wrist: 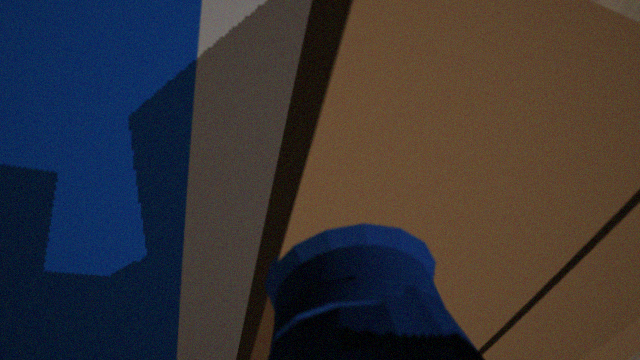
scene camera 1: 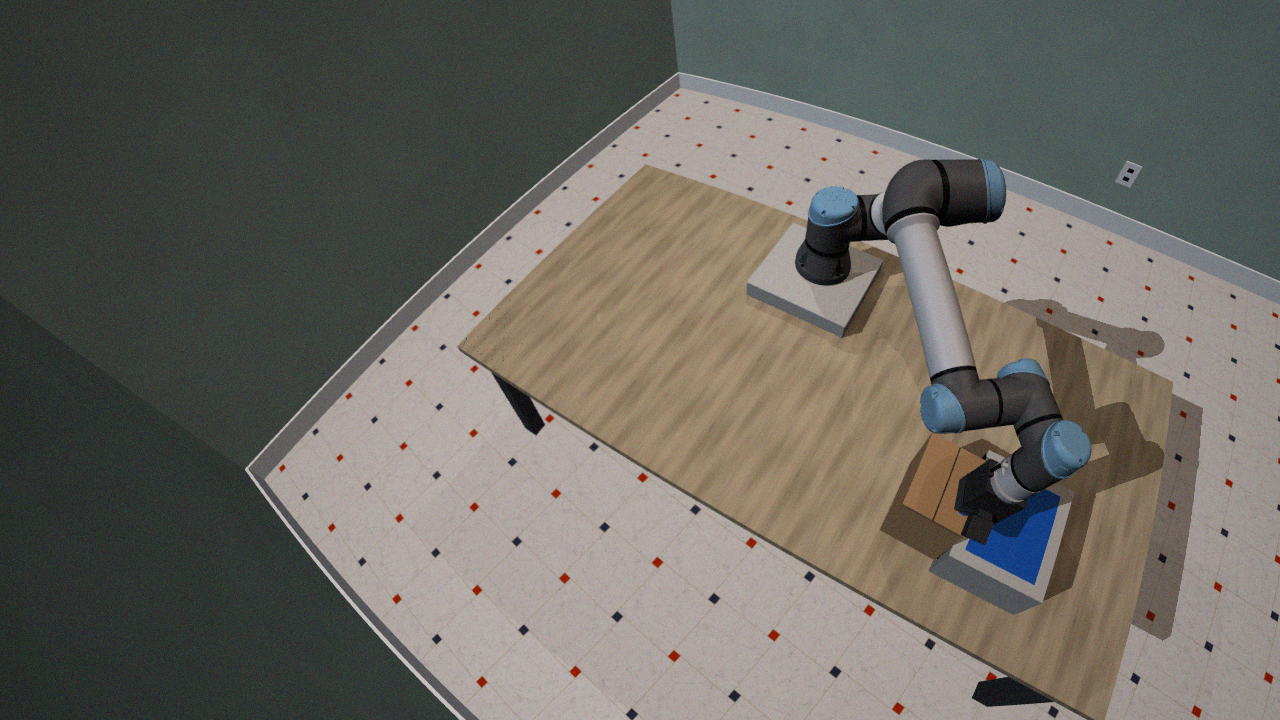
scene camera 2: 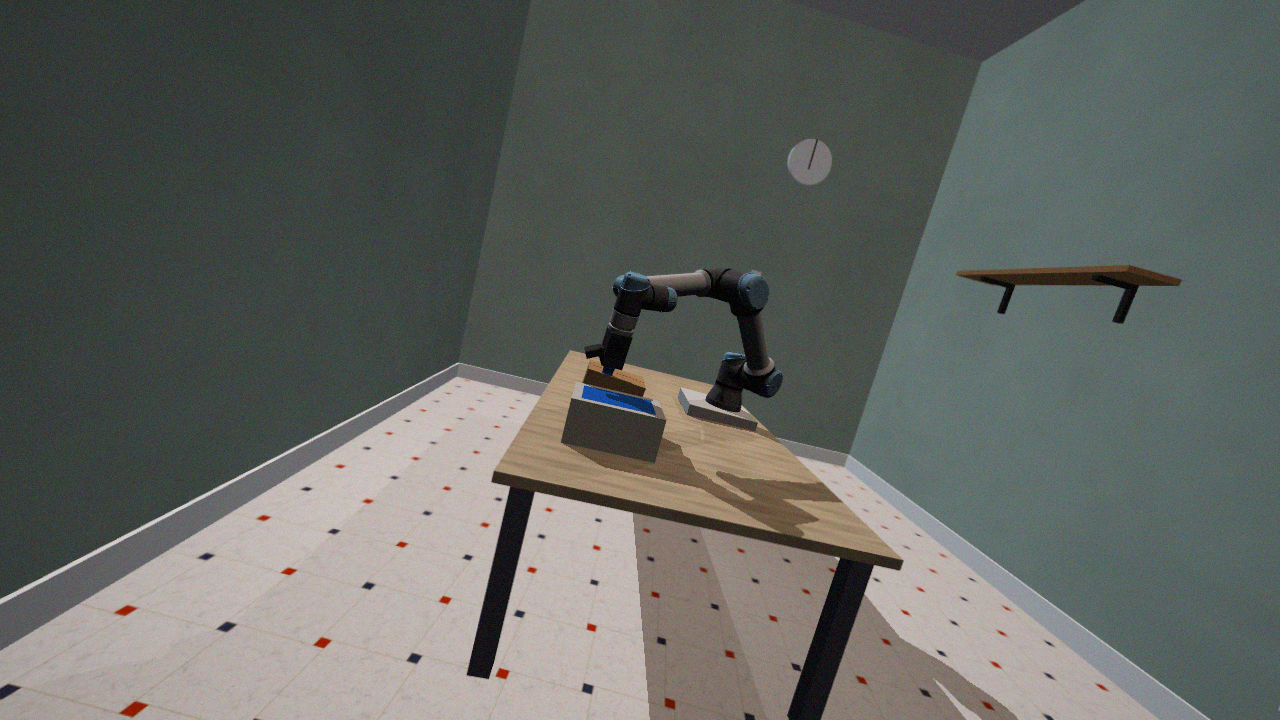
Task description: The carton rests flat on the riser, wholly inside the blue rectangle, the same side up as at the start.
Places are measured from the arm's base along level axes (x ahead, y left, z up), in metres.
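Pixels of known places: hand, tool point: (wrist: 346,243) (scene camera 2: 605,376); arm's base, link origin: (scene camera 1: 822,265) (scene camera 2: 722,405).
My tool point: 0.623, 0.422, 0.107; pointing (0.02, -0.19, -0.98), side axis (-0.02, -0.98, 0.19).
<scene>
For each thing: its top centre in the pictures, then the offset to it from my tool point, as dx, dy, dz. Level surfaces: height alone.
- brown cardboard carton, top centre: (scene camera 1: 947,481) (scene camera 2: 616,368) -0.038, -0.044, +0.023
- grey riser, top centre: (scene camera 1: 1015,522) (scene camera 2: 618,399) -0.023, +0.122, -0.030
- blue rectangle, top centre: (scene camera 1: 1015,522) (scene camera 2: 618,399) -0.023, +0.122, -0.030
- wooden table, surface height: dz -0.151
A brown cardboard carton (scene camera 1: 935,479) (scene camera 2: 617,380) (wrist: 469,134) with a dark seam across its top hangs a little tilted at about the riser's top height, just beside its far edge. My suction cup (scene camera 1: 980,515) (scene camera 2: 609,365) (wrist: 353,251) presses on the carton's top near the edge facing the riser and holds it. The grey riser (scene camera 1: 980,586) (scene camera 2: 613,429) (wrist: 228,178) stands near the table's end. The blue rectangle (scene camera 1: 1020,542) (scene camera 2: 617,397) (wrist: 89,89) on its top is bare, partly in the arm's shadow. In the wrist view a narrow dark gap separates carton and riser.
The wooden table (scene camera 1: 670,357) (scene camera 2: 716,483) carries the arm's grey base plate (scene camera 1: 819,295) (scene camera 2: 712,407) at the back. The arm's elbow and wrist reach over the carton. A wall shelf (scene camera 2: 1065,275) hangs far to the right.
</scene>
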